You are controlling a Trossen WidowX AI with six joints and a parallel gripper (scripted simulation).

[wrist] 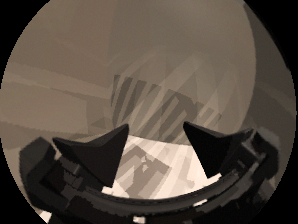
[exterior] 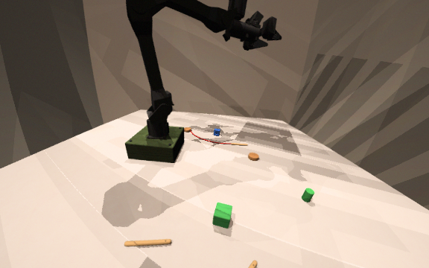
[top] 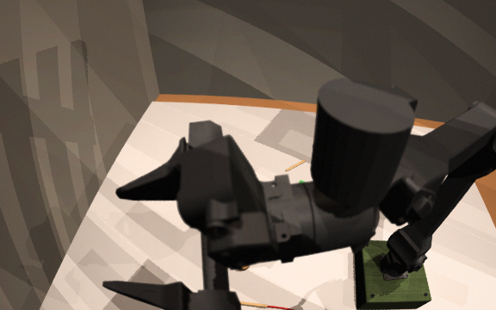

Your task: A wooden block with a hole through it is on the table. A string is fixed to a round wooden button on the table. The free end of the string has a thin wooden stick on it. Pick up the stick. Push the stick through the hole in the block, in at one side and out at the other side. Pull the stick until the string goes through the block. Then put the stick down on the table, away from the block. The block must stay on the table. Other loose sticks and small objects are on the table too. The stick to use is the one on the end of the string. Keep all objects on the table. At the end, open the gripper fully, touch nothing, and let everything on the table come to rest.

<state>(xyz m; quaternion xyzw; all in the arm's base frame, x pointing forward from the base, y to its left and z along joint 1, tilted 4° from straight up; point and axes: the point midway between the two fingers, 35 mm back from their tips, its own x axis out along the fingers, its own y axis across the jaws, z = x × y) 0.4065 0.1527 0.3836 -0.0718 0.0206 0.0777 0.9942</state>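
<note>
Right now the small blue block is 44 cm below my gripper tip, 20 cm behind it and 4 cm to the left of it. Also, from my gripper tip: thin wooden stick (45 cm below, 12 cm behind, 7 cm to the right); round wooden button (45 cm below, 36 cm behind, 8 cm to the left); green cylinder (44 cm below, 38 cm to the right, 1 cm behind).
</note>
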